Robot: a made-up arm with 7 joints. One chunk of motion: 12 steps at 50 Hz.
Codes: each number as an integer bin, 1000 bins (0 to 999) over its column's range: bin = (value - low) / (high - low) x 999, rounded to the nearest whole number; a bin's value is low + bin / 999 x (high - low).
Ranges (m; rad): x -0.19..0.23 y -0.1..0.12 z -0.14..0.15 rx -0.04..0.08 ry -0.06..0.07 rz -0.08..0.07
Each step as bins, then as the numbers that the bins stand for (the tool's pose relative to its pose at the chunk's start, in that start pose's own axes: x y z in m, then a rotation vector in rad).
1 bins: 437 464 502 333 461 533
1 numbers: -0.0063 0.0022 0.0057 0.0000 0.0000 0.0000
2 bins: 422 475 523 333 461 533
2 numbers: -0.0126 0.0046 0.0118 0.0000 0.0000 0.0000
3 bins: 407 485 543 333 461 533
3 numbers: -0.0189 0.0068 0.0176 0.0000 0.0000 0.0000
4 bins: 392 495 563 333 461 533
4 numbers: -0.0252 0.0090 0.0234 0.0000 0.0000 0.0000
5 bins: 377 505 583 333 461 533
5 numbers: -0.0315 0.0112 0.0292 0.0000 0.0000 0.0000
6 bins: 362 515 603 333 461 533
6 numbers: -0.0378 0.0134 0.0350 0.0000 0.0000 0.0000
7 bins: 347 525 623 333 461 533
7 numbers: -0.0441 0.0156 0.0409 0.0000 0.0000 0.0000
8 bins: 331 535 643 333 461 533
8 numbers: -0.0508 0.0178 0.0467 0.0000 0.0000 0.0000
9 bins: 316 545 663 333 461 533
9 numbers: -0.0571 0.0200 0.0525 0.0000 0.0000 0.0000
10 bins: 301 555 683 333 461 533
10 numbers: -0.0635 0.0222 0.0583 0.0000 0.0000 0.0000
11 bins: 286 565 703 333 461 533
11 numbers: -0.0698 0.0244 0.0641 0.0000 0.0000 0.0000
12 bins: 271 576 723 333 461 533
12 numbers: -0.0761 0.0268 0.0699 0.0000 0.0000 0.0000
